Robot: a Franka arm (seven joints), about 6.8 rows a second.
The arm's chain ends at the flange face. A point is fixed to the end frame.
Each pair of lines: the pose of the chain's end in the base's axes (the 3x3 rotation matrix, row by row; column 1 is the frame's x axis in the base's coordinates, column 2 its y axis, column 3 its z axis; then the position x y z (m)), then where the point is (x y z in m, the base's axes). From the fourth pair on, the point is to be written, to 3 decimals.
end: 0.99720, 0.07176, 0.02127; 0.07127, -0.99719, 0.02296; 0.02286, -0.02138, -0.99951; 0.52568, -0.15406, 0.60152
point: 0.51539 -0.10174 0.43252
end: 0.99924, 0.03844, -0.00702; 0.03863, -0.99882, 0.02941; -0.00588, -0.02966, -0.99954; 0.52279, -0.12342, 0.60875
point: 0.50931 -0.06958 0.44045
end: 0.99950, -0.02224, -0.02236; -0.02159, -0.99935, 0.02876; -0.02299, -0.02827, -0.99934; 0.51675, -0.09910, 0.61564
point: 0.50365 -0.04472 0.44748
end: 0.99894, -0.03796, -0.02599; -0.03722, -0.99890, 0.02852; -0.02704, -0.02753, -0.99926; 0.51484, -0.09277, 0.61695
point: 0.502 -0.038 0.449
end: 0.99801, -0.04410, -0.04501; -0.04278, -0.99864, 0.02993; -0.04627, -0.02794, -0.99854; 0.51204, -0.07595, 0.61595
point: 0.496 -0.021 0.448
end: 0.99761, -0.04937, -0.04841; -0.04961, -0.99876, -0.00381; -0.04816, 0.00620, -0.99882; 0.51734, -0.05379, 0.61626
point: 0.501 -0.005 0.447
